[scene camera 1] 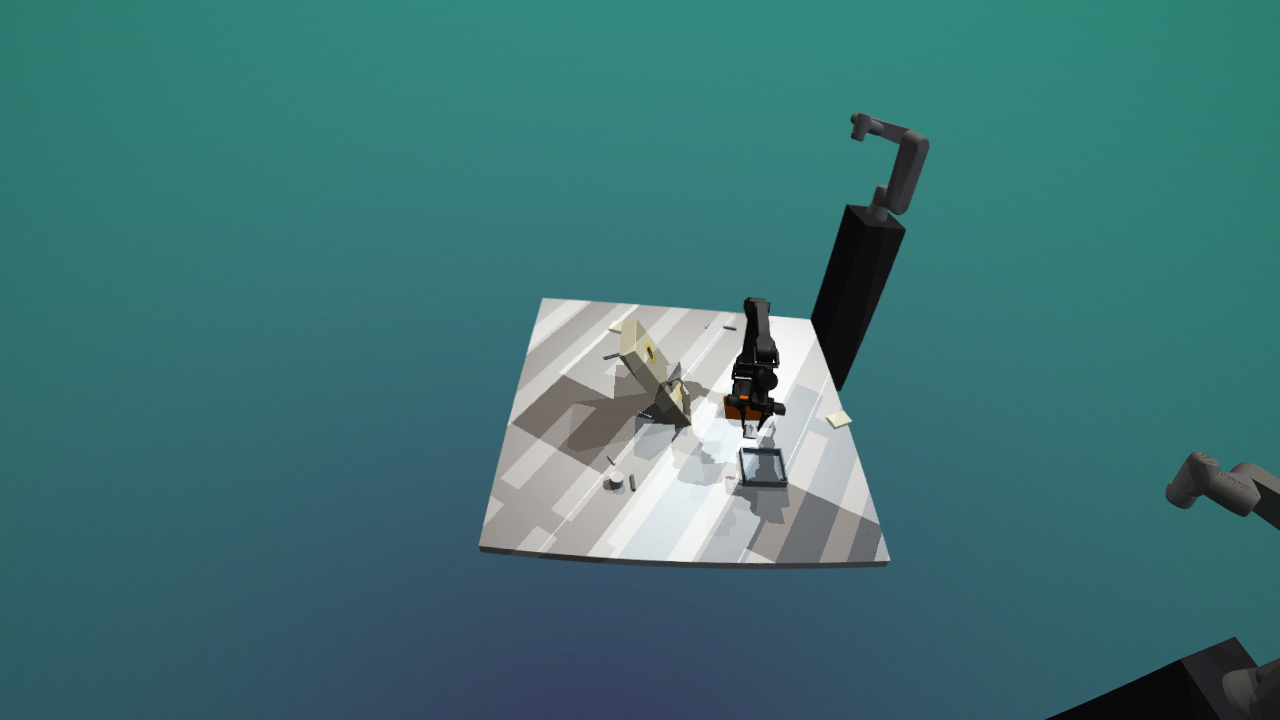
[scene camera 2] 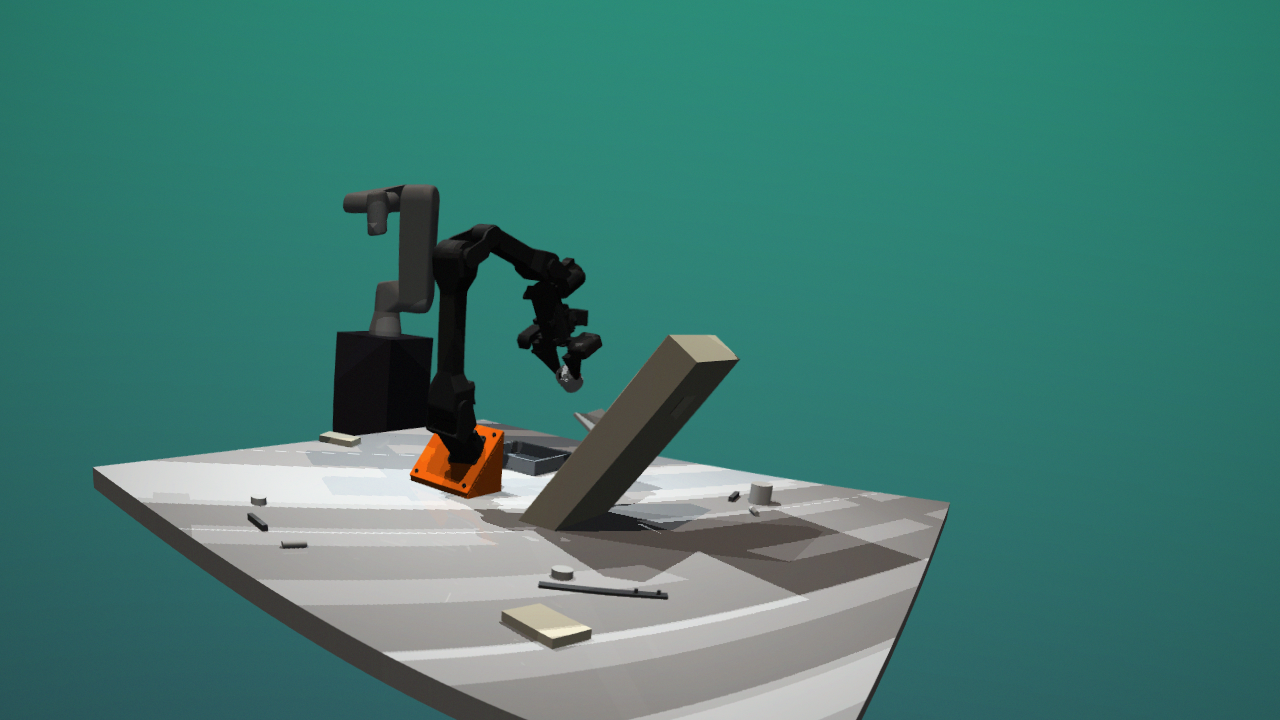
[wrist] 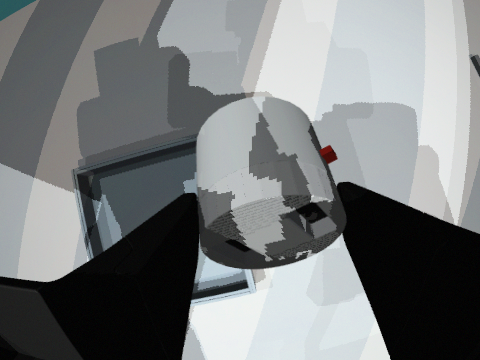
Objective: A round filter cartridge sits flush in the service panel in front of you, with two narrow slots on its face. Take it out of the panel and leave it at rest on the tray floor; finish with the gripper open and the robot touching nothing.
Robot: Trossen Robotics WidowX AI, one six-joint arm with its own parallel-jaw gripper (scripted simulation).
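Observation:
Round grey filter cartridge in sight, beige service panel too. My gripper also visible; same gripper in scene camera 1 and the wrist view.

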